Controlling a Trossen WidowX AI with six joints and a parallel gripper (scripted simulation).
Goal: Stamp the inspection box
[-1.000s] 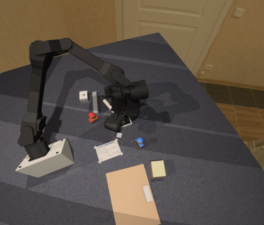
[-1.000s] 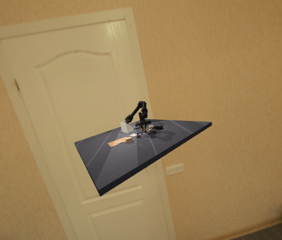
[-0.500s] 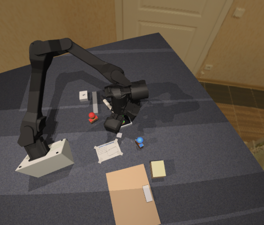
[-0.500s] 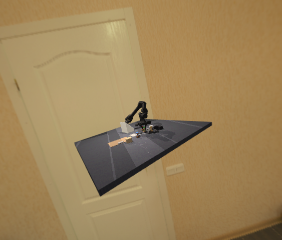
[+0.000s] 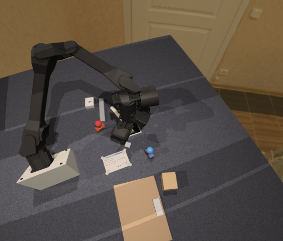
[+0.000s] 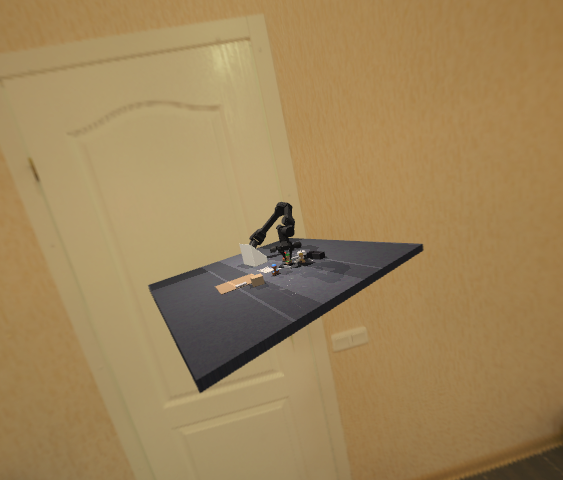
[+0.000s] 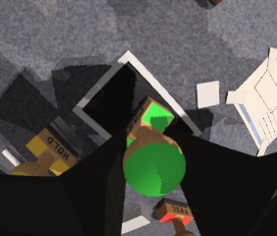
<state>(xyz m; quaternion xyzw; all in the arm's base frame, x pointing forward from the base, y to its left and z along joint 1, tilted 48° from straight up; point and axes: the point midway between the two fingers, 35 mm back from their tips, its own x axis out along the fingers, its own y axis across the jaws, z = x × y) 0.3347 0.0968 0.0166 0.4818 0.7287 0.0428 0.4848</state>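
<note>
Now: gripper tip right at the green-knobbed stamp. Also, from my gripper tip: yellow stamp (80 mm to the left, 30 mm ahead, 20 mm below); then ink pad (30 mm below); then red stamp (120 mm behind, 50 mm to the left, 20 mm below).
</note>
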